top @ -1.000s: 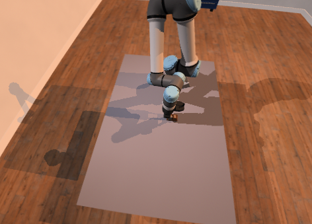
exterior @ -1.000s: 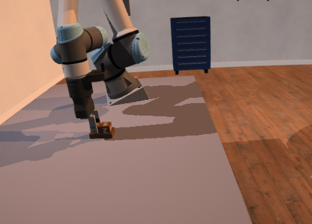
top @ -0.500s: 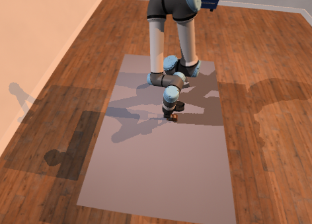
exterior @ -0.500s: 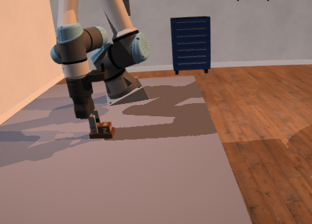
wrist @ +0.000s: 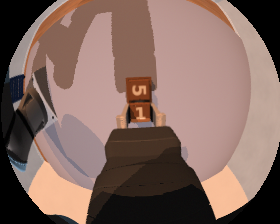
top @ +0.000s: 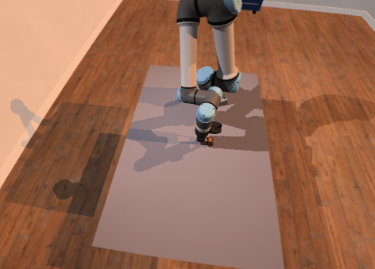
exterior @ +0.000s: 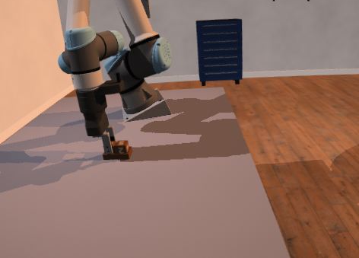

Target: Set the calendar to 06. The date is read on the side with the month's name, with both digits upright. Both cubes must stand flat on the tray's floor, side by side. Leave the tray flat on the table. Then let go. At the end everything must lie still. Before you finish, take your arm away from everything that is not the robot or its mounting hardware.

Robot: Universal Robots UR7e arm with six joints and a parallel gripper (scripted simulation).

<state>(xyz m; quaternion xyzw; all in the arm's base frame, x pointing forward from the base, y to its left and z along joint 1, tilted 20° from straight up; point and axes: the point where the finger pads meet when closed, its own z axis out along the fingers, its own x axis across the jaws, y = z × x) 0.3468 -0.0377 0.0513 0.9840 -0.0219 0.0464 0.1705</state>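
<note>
My gripper is now 2 cm to the right of the brown wooden tray and 3 cm above it.
</note>
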